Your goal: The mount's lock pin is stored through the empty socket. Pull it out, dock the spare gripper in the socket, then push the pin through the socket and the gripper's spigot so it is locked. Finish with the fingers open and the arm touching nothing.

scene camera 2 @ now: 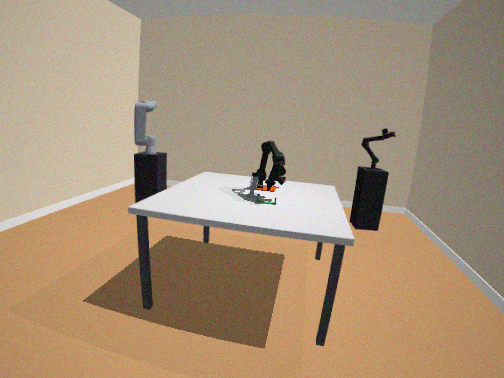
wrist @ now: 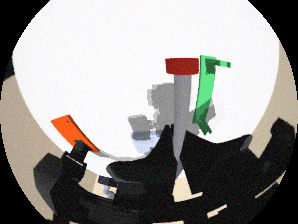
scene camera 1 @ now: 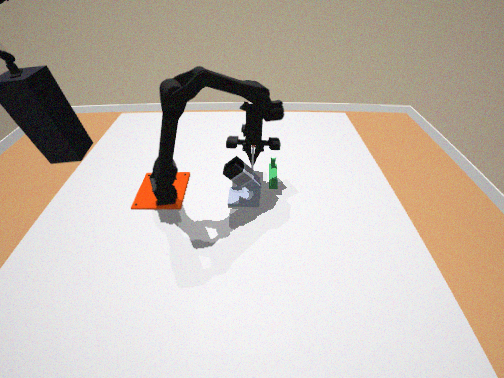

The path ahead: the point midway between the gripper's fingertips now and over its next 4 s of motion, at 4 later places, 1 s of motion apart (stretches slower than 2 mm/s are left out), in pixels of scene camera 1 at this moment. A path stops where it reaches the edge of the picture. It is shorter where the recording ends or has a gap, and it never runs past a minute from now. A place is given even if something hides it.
The gripper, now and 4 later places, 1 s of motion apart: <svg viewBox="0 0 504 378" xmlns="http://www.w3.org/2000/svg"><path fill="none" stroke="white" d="M252 164L252 170L251 173L251 176L251 179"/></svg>
